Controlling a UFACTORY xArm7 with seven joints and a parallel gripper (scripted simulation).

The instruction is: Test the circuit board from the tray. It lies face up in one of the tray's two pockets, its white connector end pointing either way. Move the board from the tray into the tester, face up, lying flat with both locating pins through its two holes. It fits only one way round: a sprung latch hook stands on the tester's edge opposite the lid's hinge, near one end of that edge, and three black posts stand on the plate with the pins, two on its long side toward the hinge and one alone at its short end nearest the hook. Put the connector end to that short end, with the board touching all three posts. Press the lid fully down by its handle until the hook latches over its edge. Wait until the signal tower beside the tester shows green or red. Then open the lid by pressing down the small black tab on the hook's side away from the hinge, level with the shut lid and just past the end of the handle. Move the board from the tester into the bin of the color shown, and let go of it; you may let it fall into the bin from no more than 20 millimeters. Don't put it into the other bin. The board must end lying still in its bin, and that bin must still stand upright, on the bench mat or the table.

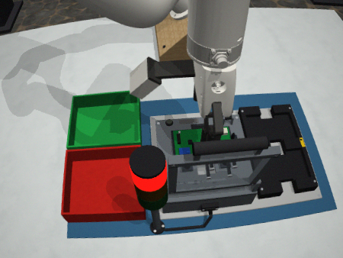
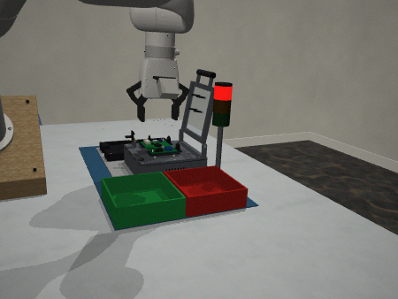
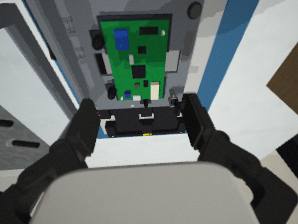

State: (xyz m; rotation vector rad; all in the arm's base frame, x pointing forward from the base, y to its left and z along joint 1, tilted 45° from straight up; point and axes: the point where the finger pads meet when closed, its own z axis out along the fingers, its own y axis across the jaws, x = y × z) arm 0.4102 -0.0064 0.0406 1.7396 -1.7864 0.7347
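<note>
My hand is 8 cm above the green circuit board. Round my hand: tester plate: 1 cm ahead, 1 cm to the left, 8 cm below; then tester lid: 12 cm ahead, 3 cm above; then latch hook: 6 cm behind, 6 cm to the left, 7 cm below.
</note>
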